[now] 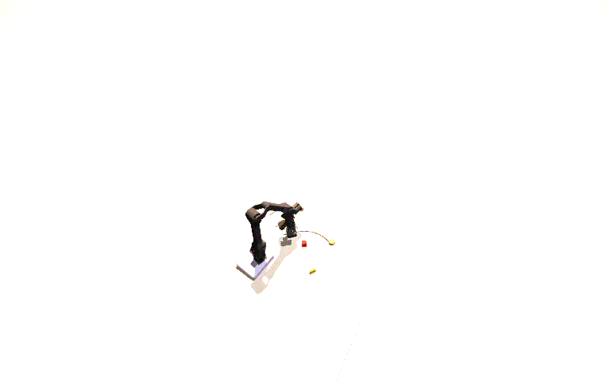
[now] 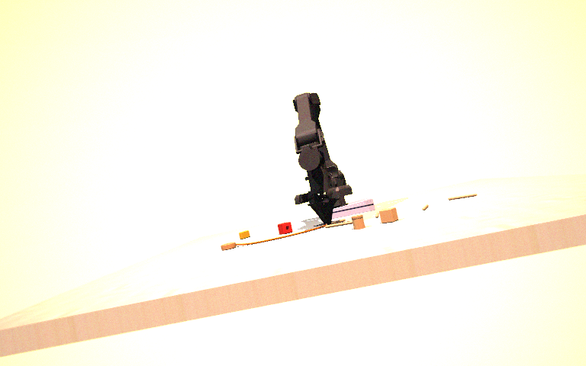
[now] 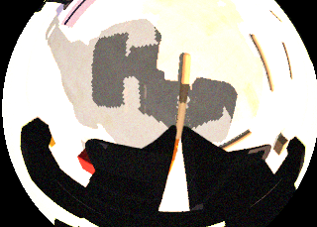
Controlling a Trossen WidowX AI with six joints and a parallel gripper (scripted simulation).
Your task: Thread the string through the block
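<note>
My gripper tip is now 10 mm past the red block, 130 mm to the left of it and 10 mm below it. The rest, counted from my gripper tip: short wooden cylinder: 200 mm ahead, 110 mm to the left, 10 mm above; thin wooden stick: 10 mm behind, 10 mm to the left; tan wooden block: 170 mm ahead, 180 mm to the left, 10 mm above.
</note>
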